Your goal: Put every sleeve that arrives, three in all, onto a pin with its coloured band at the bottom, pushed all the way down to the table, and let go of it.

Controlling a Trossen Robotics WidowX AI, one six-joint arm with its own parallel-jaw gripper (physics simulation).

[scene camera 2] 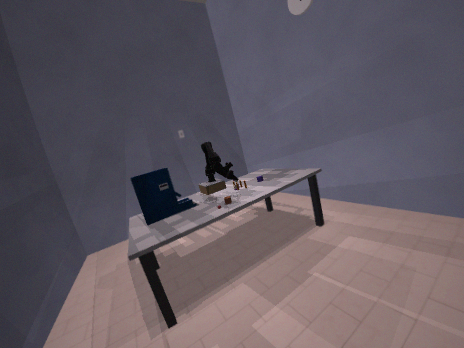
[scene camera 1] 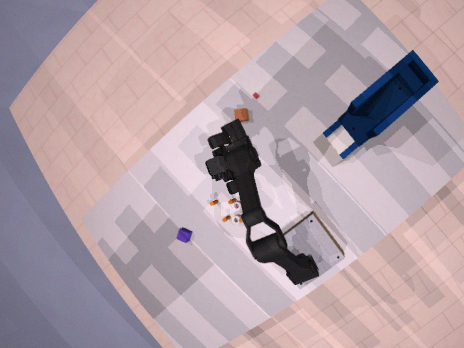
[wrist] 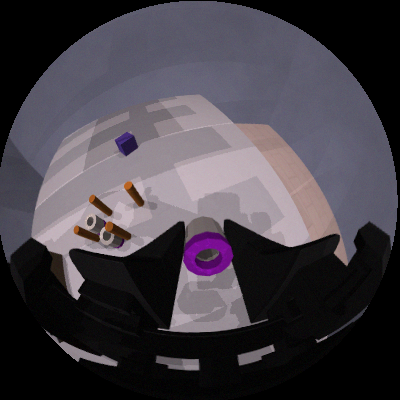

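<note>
My gripper [scene camera 1: 218,154] [wrist: 203,225] is shut on a grey sleeve [wrist: 207,245]. Its purple band is at the end nearest the wrist camera, and its plain end points away. The held sleeve is hidden behind the arm in scene camera 1. In the wrist view it is held to the right of the pins and apart from them. Orange pins [scene camera 1: 214,202] [wrist: 134,194] stand upright in a group. Two pale sleeves [scene camera 1: 236,205] [wrist: 111,237] stand upright among them, with purple showing low down. I cannot tell whether pins are inside them.
A purple block [scene camera 1: 184,235] [scene camera 2: 260,178] [wrist: 126,143] lies beyond the pins. An orange block [scene camera 1: 241,114] [scene camera 2: 227,200] and small red cube [scene camera 1: 255,95] [scene camera 2: 219,206] lie near the table edge. A large blue chute [scene camera 1: 382,81] [scene camera 2: 155,195] and a brown-edged box [scene camera 1: 328,233] [scene camera 2: 212,187] stand there too.
</note>
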